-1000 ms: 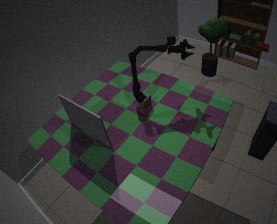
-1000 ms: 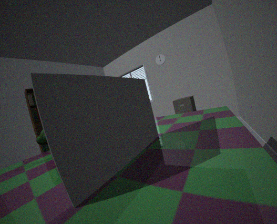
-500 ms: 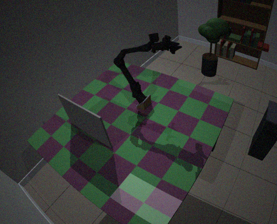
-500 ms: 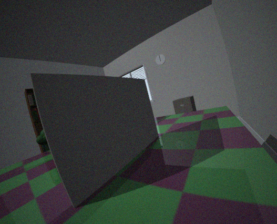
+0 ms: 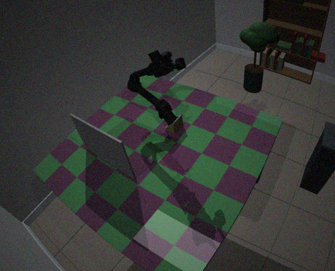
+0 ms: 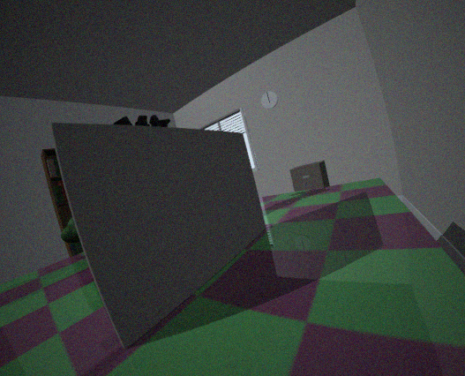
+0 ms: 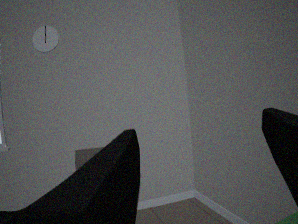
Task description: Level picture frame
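Right now the picture frame is 380 mm ahead of my gripper tip, 350 mm below it and 300 mm to the right of it. Round my gripper tip: grey wall panel: 390 mm ahead, 360 mm below, 310 mm to the right.
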